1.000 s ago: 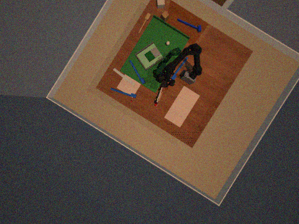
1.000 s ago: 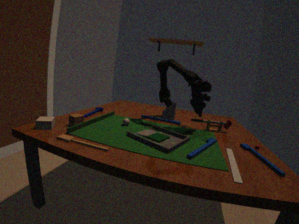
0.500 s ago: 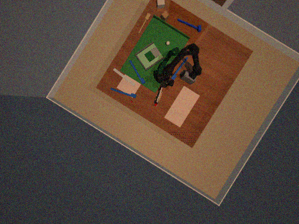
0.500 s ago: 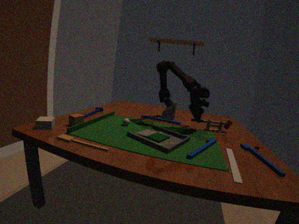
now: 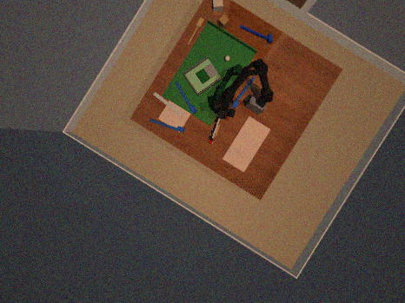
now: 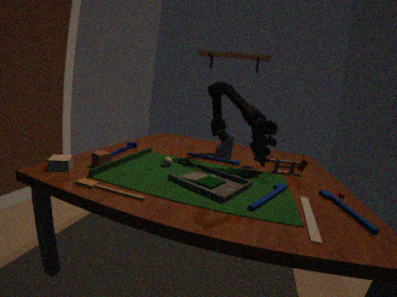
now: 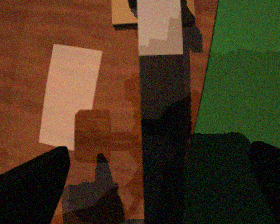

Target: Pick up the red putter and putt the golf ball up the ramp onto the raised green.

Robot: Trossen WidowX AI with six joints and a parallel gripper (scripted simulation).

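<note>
Right now my gripper tip is 100 mm to the right of the red putter, 40 mm past it and 20 mm below it. Also, from my gripper tip: white golf ball: 390 mm to the right, 260 mm ahead, 10 mm below; wooden rack: 120 mm to the left, 50 mm behind.
</note>
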